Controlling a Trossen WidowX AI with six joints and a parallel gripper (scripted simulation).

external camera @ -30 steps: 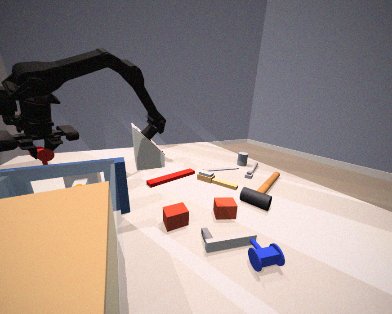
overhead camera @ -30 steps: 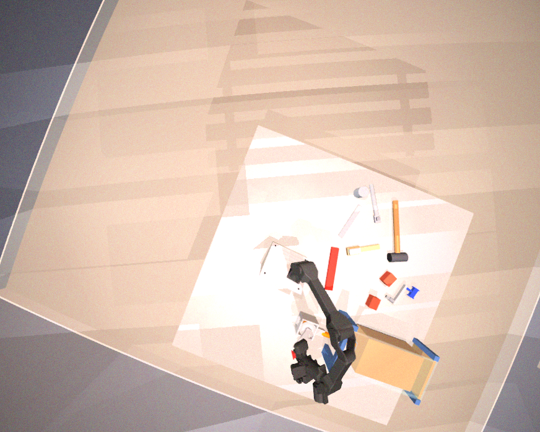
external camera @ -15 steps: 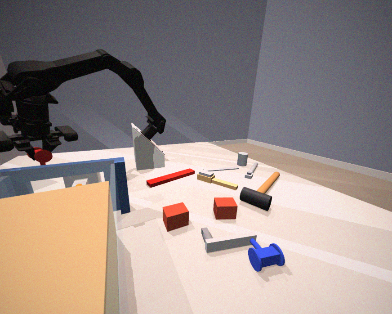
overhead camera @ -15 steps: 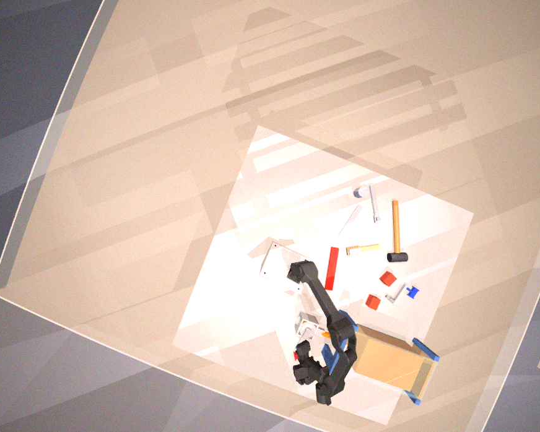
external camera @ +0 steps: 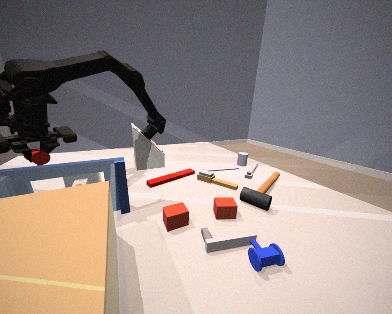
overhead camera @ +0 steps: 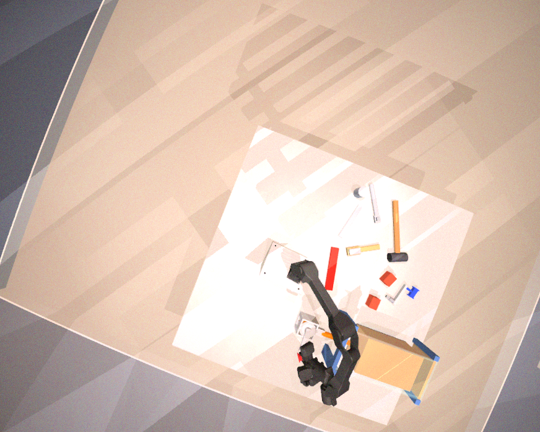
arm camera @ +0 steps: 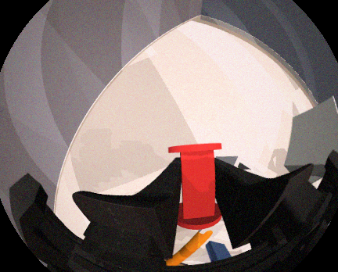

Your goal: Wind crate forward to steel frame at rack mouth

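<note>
Now: the winch handle 5 cm to the left of my gripper tip and 3 cm below it. The rest, counted from my gripper tip: red knob: 1 cm to the left, 1 cm ahead; then winch: 10 cm to the left, 10 cm below, 2 cm behind; then blue steel frame: 15 cm ahead, 13 cm to the left, 3 cm below.
</note>
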